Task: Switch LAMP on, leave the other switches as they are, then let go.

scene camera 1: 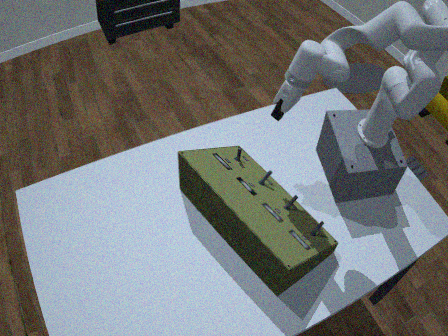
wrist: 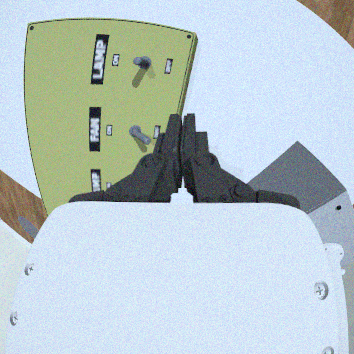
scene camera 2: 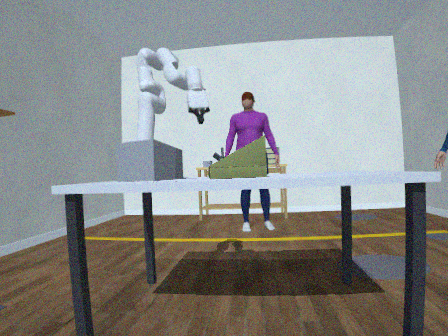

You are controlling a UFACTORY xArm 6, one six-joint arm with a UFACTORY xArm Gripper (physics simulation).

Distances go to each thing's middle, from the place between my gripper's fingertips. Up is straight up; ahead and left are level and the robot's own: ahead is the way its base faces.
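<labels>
Sloped switch panel [scene camera 1: 277, 242]: 14 cm to the left of my hand, 16 cm ahead of it, 19 cm below it.
</labels>
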